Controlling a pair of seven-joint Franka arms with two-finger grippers.
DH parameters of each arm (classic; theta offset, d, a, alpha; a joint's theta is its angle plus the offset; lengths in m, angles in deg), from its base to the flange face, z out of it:
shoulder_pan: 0 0.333 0 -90
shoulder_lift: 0 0 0 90
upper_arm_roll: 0 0.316 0.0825 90
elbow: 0 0 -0.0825 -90
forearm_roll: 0 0.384 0 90
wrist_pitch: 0 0 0.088 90
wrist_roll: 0 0.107 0 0
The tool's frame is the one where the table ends.
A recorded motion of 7 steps. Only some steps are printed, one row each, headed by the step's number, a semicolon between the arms.
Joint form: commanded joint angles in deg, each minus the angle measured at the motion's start. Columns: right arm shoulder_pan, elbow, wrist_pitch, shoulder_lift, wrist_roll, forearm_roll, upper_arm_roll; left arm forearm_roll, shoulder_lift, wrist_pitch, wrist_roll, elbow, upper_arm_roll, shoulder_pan.
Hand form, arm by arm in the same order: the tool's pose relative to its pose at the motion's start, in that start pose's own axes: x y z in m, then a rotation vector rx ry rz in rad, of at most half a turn. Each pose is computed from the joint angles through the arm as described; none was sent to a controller.
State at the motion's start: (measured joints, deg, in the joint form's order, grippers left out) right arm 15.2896 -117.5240 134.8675 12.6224 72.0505 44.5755 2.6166; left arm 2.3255 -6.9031 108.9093 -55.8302 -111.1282 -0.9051 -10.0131
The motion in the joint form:
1: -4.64 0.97 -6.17 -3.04 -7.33 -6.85 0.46; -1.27 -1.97 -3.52 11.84 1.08 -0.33 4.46
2: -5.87 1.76 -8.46 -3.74 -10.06 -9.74 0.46; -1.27 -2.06 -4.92 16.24 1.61 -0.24 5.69
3: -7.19 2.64 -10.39 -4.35 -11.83 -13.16 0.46; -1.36 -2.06 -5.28 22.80 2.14 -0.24 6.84
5: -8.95 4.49 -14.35 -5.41 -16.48 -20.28 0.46; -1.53 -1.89 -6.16 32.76 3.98 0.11 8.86
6: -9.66 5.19 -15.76 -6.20 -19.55 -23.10 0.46; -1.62 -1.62 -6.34 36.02 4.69 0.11 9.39
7: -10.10 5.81 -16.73 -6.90 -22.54 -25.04 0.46; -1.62 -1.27 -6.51 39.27 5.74 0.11 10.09
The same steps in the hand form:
1: 0.0137 -0.0053 -0.0448 -0.0353 0.0444 -0.1804; 0.0235 -0.0303 -0.0209 -0.0008 -0.0172 0.1267
2: 0.0173 -0.0073 -0.0587 -0.0557 0.0680 -0.2524; 0.0318 -0.0394 -0.0237 0.0098 -0.0262 0.1805
3: 0.0228 -0.0100 -0.0738 -0.0734 0.1031 -0.3095; 0.0400 -0.0458 -0.0272 0.0067 -0.0249 0.2744
5: 0.0284 -0.0128 -0.0990 -0.1280 0.1786 -0.4491; 0.0579 -0.0586 -0.0391 -0.0034 -0.0152 0.4058
6: 0.0294 -0.0135 -0.1127 -0.1467 0.2110 -0.5248; 0.0628 -0.0604 -0.0421 -0.0069 -0.0119 0.4530
7: 0.0284 -0.0142 -0.1242 -0.1586 0.2339 -0.5936; 0.0695 -0.0629 -0.0471 -0.0111 -0.0034 0.4973

